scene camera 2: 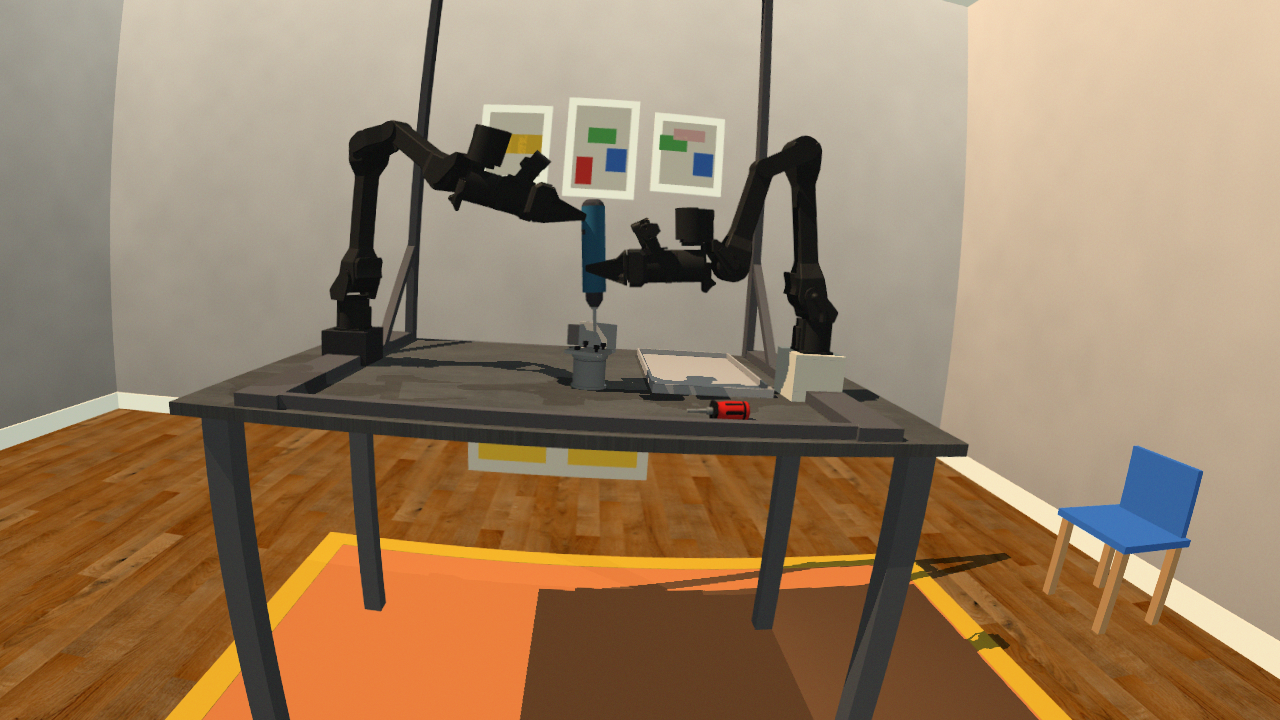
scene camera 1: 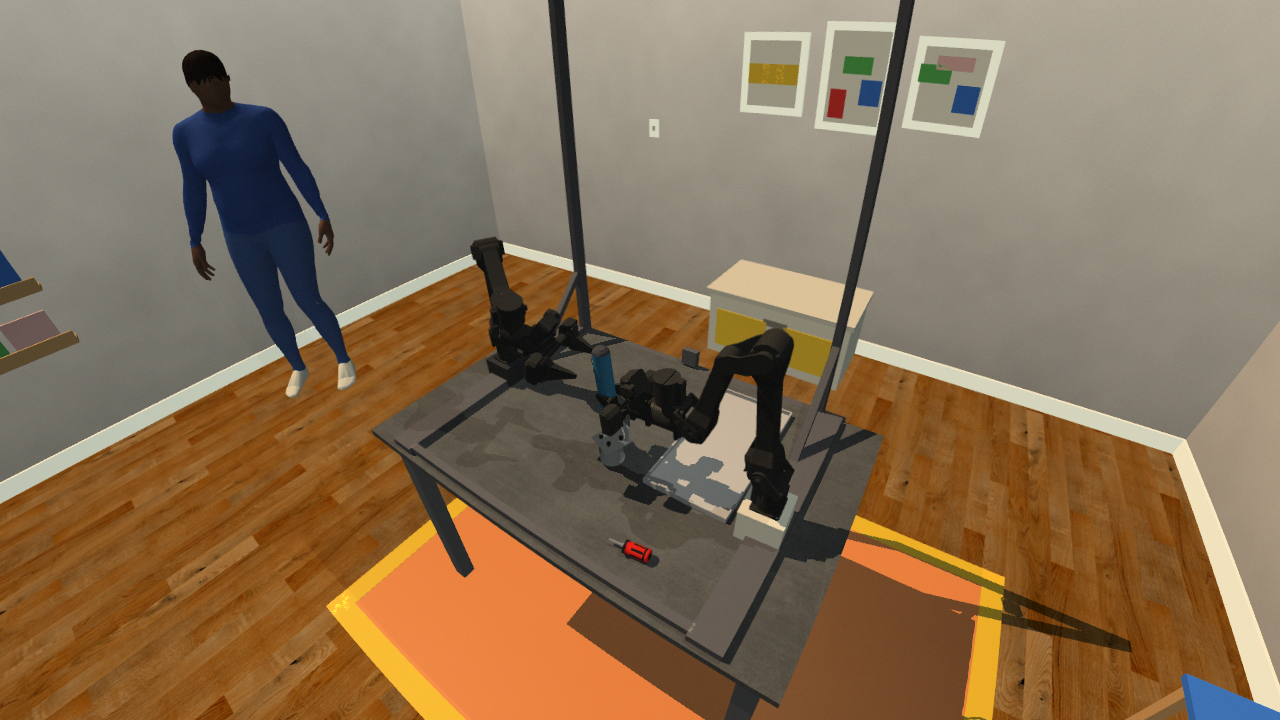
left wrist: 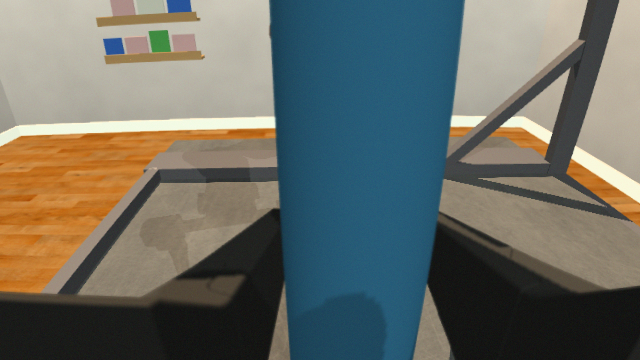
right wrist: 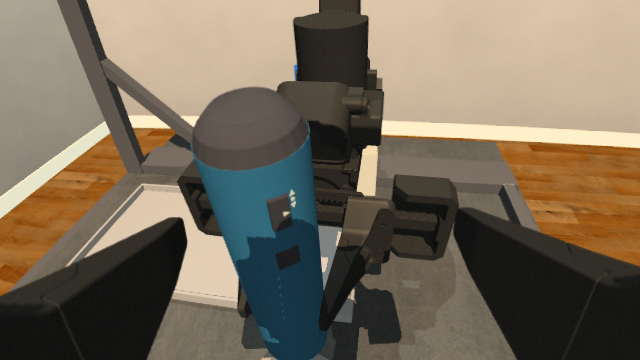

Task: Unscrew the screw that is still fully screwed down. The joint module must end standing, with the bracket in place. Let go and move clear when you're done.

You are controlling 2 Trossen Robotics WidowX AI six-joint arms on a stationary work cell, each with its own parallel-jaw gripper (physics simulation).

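Places are measured from the left arm's base along level axes (x back, y right, z up), in centimetres.
Where they show: left gripper, fingertip midpoint: (scene camera 2: 586,268) (scene camera 1: 602,390) (left wrist: 352,221) (right wrist: 281,321); right gripper, fingertip midpoint: (scene camera 2: 580,217) (scene camera 1: 586,364) (right wrist: 322,226); left arm's base, link origin: (scene camera 2: 811,351) (scene camera 1: 768,504); right arm's base, link origin: (scene camera 2: 352,328) (scene camera 1: 508,356).
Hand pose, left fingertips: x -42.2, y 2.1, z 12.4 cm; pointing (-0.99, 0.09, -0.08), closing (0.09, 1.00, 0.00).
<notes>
Each offset is from my left fingertips to the top centre of the thing.
The blue electric screwdriver @(dx +1.3, dy -0.2, dz +12.2 cm) (scene camera 1: 603,371) (scene camera 2: 593,259) (left wrist: 365,150) (right wrist: 270,215) is upright, slightly tilted in the right wrist view, bit down. My left gripper (scene camera 1: 606,407) (scene camera 2: 590,268) (left wrist: 352,221) is shut on its body. My right gripper (scene camera 1: 581,362) (scene camera 2: 583,214) is open near the screwdriver's upper part, which shows between its spread fingers. The grey joint module @(dx +1.6, dy -0.3, dz -14.4 cm) (scene camera 1: 612,454) (scene camera 2: 588,368) stands on the table under the bit, with the bracket (scene camera 1: 612,438) on top and several dark screws. Whether the bit touches a screw cannot be told.
A pale tray @(dx +24.7, dy +16.6, dz -19.2 cm) (scene camera 1: 689,501) (scene camera 2: 707,391) (right wrist: 210,301) lies to the right of the module in both scene views. A red-handled screwdriver @(dx +19.7, dy -21.5, dz -17.9 cm) (scene camera 1: 637,550) (scene camera 2: 732,409) lies near the front edge. A small dark block @(dx +0.9, dy +45.7, dz -15.1 cm) (scene camera 1: 690,357) stands at the back.
</notes>
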